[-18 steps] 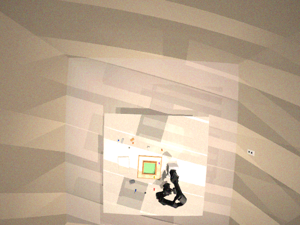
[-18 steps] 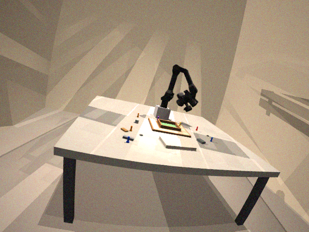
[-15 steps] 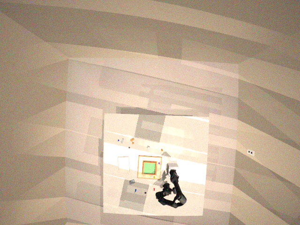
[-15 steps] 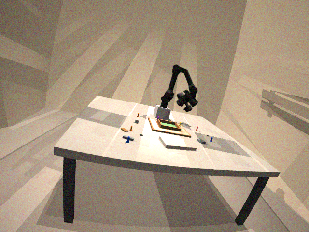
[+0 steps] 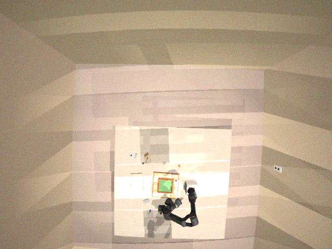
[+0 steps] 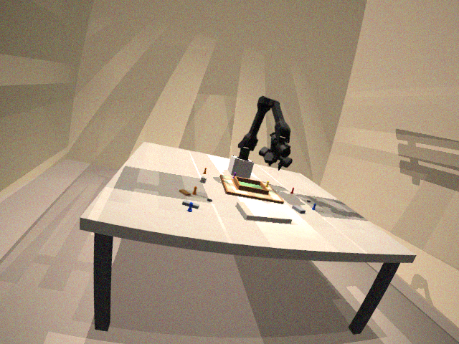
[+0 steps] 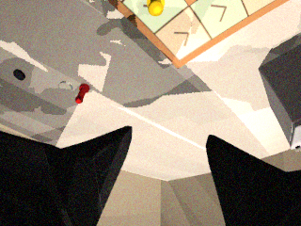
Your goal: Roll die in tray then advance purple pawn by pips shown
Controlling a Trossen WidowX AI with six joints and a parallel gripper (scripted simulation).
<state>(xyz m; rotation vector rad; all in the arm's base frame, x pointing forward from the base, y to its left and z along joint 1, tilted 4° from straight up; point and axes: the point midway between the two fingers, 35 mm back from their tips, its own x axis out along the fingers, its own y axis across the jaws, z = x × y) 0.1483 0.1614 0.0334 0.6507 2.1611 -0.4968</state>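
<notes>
Right now my gripper tip is 20 cm short of the white die, 37 cm to the left of it and 10 cm above it. The rest, counted from my gripper tip: green tray 14 cm ahead, 13 cm to the right, 11 cm below; then red pawn 3 cm ahead, 13 cm to the left, 10 cm below; then yellow pawn 6 cm ahead, 3 cm to the right, 9 cm below.
</notes>
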